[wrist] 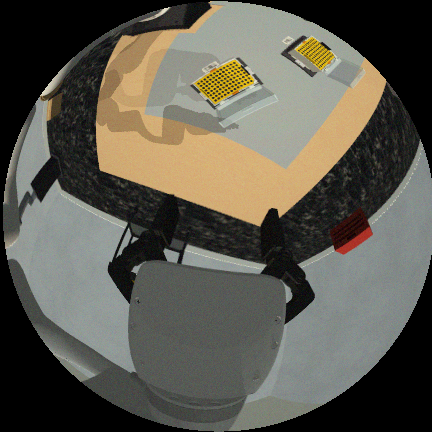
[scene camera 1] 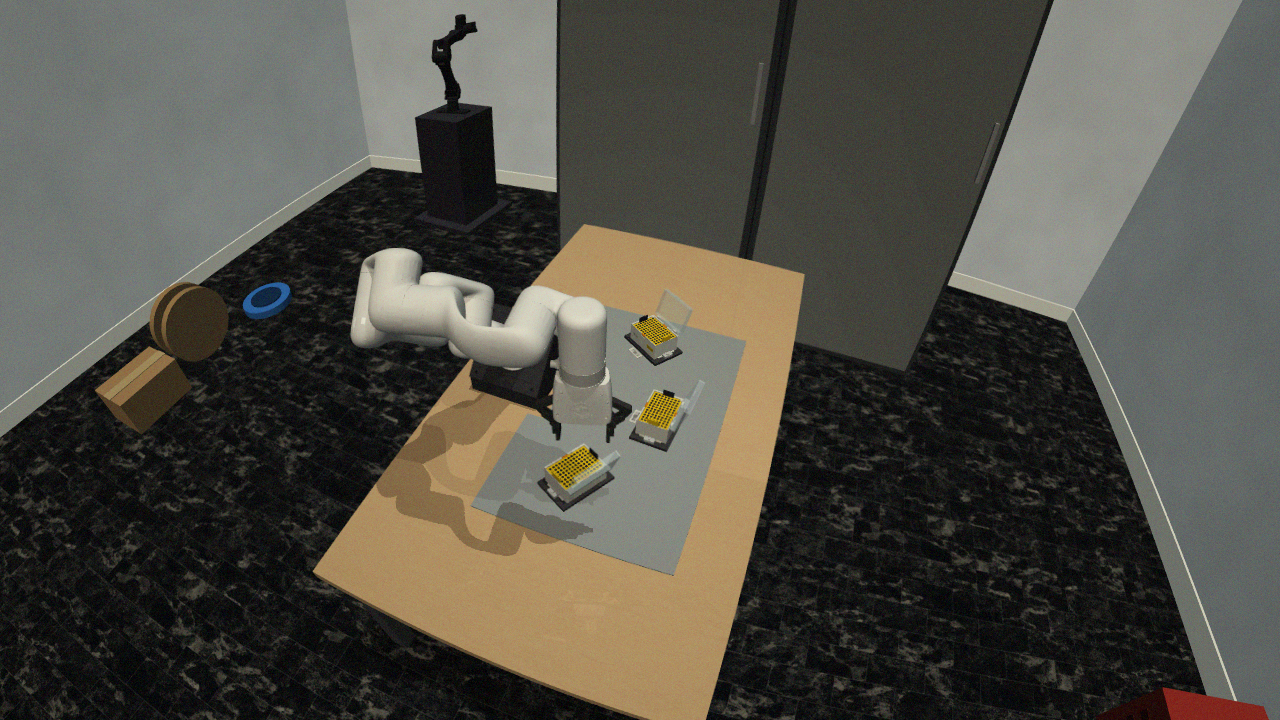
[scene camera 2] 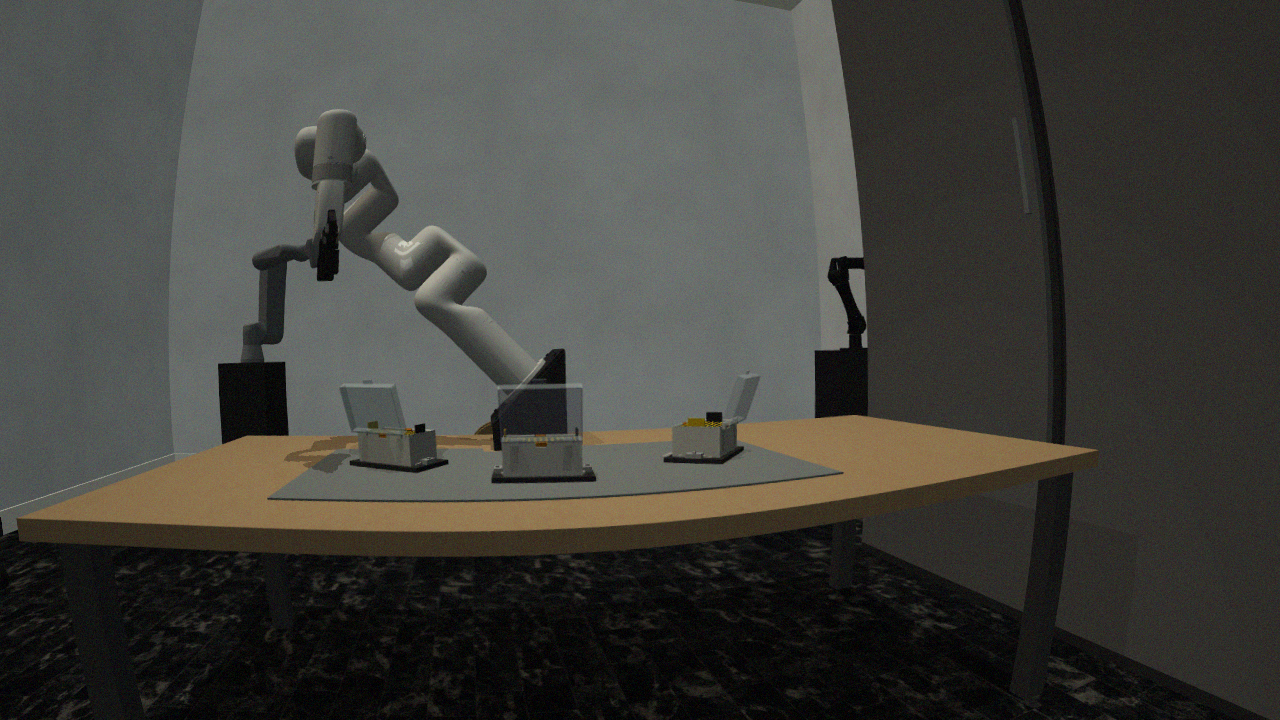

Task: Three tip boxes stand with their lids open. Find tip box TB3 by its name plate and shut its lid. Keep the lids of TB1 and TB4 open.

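Pixels of known places: gripper, fingertip midpoint: (wrist: 221, 209) (scene camera 1: 583, 436) (scene camera 2: 327, 277); arm's base, link origin: (scene camera 2: 525, 382).
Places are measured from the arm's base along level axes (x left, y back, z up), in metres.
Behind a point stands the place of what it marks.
Three white tip boxes with yellow racks stand on the grey mat, their clear lids open. TB1 (scene camera 1: 577, 474) @[x -0.243, y -0.324, z -0.072 m] (scene camera 2: 384, 447) (wrist: 226, 82) @[x -0.230, y -0.317, z -0.071 m] is nearest scene camera 1, with its lid (scene camera 2: 371, 407) @[x -0.252, y -0.383, z -0.021 m] (wrist: 248, 106) @[x -0.254, y -0.381, z 0.022 m] raised. The middle box (scene camera 1: 660, 413) (scene camera 2: 541, 458) @[x 0.035, y -0.459, z -0.093 m] (wrist: 316, 52) has its lid (scene camera 1: 695, 398) @[x 0.033, y -0.501, z 0.014 m] (scene camera 2: 539, 410) @[x 0.036, y -0.494, z -0.018 m] (wrist: 346, 72) upright. The far box (scene camera 1: 653, 335) (scene camera 2: 702, 440) @[x 0.305, y -0.333, z -0.091 m] has its lid (scene camera 1: 674, 311) @[x 0.388, y -0.309, z -0.028 m] (scene camera 2: 742, 396) @[x 0.371, y -0.350, z -0.017 m] tilted back. The name plates of the middle and far boxes are too small to read. My gripper (scene camera 1: 584, 438) @[x -0.332, y -0.391, z 0.197 m] (scene camera 2: 327, 275) @[x -0.332, y -0.391, z 0.197 m] (wrist: 221, 209) @[x -0.332, y -0.391, z 0.197 m] is open and empty, high above the boxes.
The grey mat (scene camera 1: 689, 528) @[x -0.228, y -0.606, z -0.131 m] (scene camera 2: 358, 490) @[x -0.237, y -0.544, z -0.128 m] (wrist: 287, 150) @[x -0.304, y -0.576, z -0.128 m] lies on the wooden table (scene camera 1: 572, 617) @[x -0.547, y -0.470, z -0.131 m] (scene camera 2: 966, 456) @[x 0.748, y -0.513, z -0.131 m] (wrist: 215, 175) @[x -0.531, y -0.443, z -0.131 m]. The arm's dark base (scene camera 1: 505, 380) @[x -0.066, y -0.006, z -0.065 m] stands beside the mat. A tall dark cabinet (scene camera 1: 662, 134) (scene camera 2: 948, 268) stands beyond the table's far end.
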